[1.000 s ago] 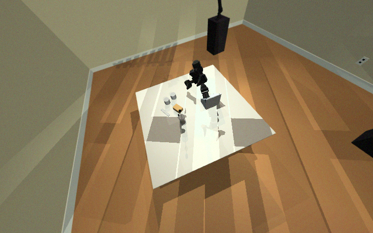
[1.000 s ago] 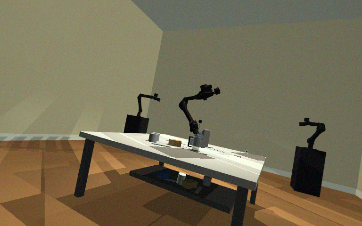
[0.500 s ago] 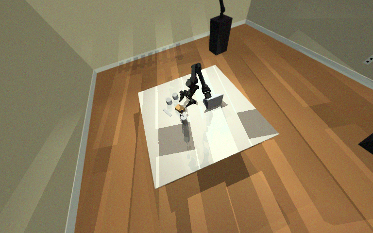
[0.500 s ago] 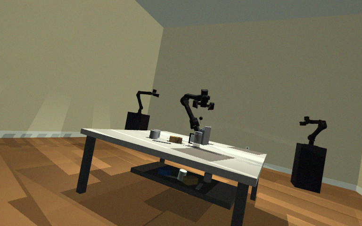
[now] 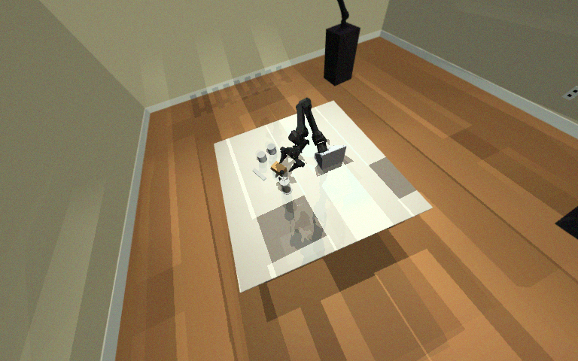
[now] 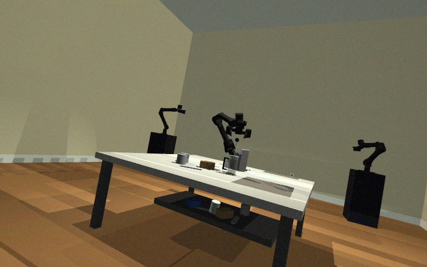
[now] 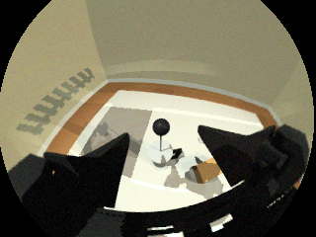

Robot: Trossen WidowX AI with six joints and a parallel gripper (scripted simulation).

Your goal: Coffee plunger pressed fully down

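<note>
Right now my gripper tip is 15 cm above the coffee press, 3 cm short of it and 1 cm to the left of it.
</note>
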